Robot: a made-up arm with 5 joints.
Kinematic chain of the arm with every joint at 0, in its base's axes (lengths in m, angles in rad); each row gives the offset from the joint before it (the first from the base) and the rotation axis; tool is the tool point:
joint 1: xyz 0 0 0.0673 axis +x
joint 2: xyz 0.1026 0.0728 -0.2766 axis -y
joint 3: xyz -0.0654 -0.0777 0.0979 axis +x
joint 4: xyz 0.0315 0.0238 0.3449 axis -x
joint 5: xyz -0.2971 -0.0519 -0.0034 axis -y
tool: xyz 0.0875 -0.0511 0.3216
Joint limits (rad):
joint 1: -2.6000..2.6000
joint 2: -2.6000..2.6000
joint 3: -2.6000..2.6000
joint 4: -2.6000..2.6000
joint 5: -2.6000..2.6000
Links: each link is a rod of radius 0.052 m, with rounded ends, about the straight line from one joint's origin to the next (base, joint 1, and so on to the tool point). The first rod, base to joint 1, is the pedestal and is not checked.
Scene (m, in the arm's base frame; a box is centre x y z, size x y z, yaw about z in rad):
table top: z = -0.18
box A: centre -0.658 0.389 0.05 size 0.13 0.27 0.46 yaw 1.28
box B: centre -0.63 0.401 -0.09 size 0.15 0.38 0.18 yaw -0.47
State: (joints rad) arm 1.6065 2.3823 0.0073 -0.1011 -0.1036
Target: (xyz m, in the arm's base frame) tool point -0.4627 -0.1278 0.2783
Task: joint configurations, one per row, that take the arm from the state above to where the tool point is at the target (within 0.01 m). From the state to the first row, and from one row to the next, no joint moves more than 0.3 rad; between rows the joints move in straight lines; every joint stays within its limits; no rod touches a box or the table.
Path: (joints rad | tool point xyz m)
1: 1.7305 2.0929 -0.1174 -0.0177 -0.0302 | -0.4410 0.8501 0.1921
2: 1.8546 1.8036 -0.2421 0.0657 0.0433 | -0.5822 0.6474 0.3605
3: 1.9786 1.5142 -0.3668 0.1491 0.1167 | -0.6580 0.3890 0.4667
4: 1.9955 1.3220 -0.4173 0.1448 -0.0968 | -0.6469 0.1823 0.4063
5: 2.0124 1.1299 -0.4678 0.1406 -0.3103 | -0.5766 0.0050 0.3408
6: 2.0294 0.9377 -0.5183 0.1363 -0.5238 | -0.4627 -0.1278 0.2783

